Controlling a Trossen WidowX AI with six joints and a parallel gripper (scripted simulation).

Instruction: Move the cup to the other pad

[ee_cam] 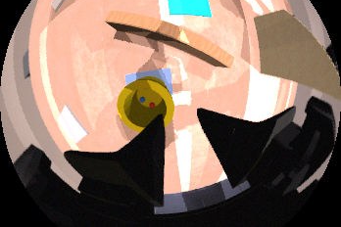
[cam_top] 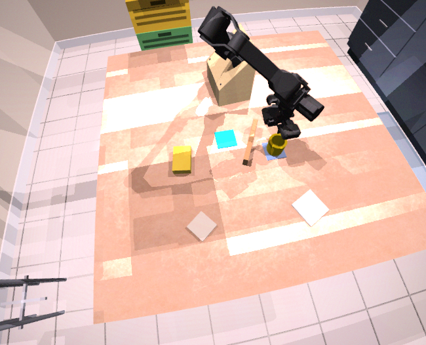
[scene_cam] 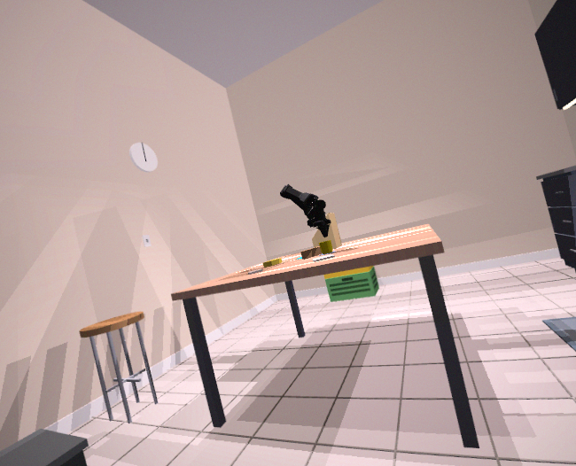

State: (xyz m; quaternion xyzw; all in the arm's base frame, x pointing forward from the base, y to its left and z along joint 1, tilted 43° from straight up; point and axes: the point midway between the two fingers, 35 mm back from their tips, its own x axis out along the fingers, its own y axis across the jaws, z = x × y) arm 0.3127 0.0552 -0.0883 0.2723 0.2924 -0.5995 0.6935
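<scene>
Now: gripper tip 6 cm above the yellow cup and 3 cm short of it. From my gripper tip the other things lie so: cyan pad: 19 cm to the right, 10 cm below, 5 cm behind; pale blue pad: 10 cm below, 4 cm ahead; low wooden bar: 9 cm to the right, 8 cm below.
</scene>
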